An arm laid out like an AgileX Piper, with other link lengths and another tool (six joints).
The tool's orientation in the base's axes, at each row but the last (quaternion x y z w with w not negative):
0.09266 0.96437 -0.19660 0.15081
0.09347 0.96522 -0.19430 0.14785
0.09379 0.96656 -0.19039 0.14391
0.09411 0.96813 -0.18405 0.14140
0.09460 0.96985 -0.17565 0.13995
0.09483 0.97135 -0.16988 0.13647
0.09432 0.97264 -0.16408 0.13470
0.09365 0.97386 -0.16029 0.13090
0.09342 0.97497 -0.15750 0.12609
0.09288 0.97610 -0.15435 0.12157
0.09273 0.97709 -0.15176 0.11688
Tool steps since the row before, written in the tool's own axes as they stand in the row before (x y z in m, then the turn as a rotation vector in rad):
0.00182 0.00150 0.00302 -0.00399 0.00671 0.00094
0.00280 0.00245 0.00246 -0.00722 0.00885 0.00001
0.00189 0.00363 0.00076 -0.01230 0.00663 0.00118
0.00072 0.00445 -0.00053 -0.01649 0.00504 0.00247
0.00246 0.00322 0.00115 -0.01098 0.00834 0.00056
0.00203 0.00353 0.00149 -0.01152 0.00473 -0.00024
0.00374 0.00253 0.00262 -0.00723 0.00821 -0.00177
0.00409 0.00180 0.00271 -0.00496 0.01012 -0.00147
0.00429 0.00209 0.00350 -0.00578 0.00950 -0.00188
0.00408 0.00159 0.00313 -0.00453 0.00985 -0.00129
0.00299 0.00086 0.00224 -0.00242 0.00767 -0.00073
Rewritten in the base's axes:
-0.00058 0.00035 -0.00377 0.00558 0.00522 -0.00188
-0.00143 0.00158 -0.00392 0.00889 0.00714 -0.00076
-0.00074 0.00324 -0.00250 0.01343 0.00401 0.00055
0.00024 0.00437 -0.00122 0.01731 0.00152 0.00122
-0.00130 0.00287 -0.00280 0.01243 0.00600 0.00022
-0.00076 0.00301 -0.00303 0.01192 0.00287 0.00220
-0.00236 0.00197 -0.00422 0.00830 0.00722 0.00132
-0.00286 0.00134 -0.00416 0.00664 0.00922 -0.00015
-0.00286 0.00140 -0.00499 0.00720 0.00866 0.00062
-0.00289 0.00106 -0.00442 0.00620 0.00898 -0.00035
-0.00222 0.00053 -0.00308 0.00383 0.00706 -0.00081

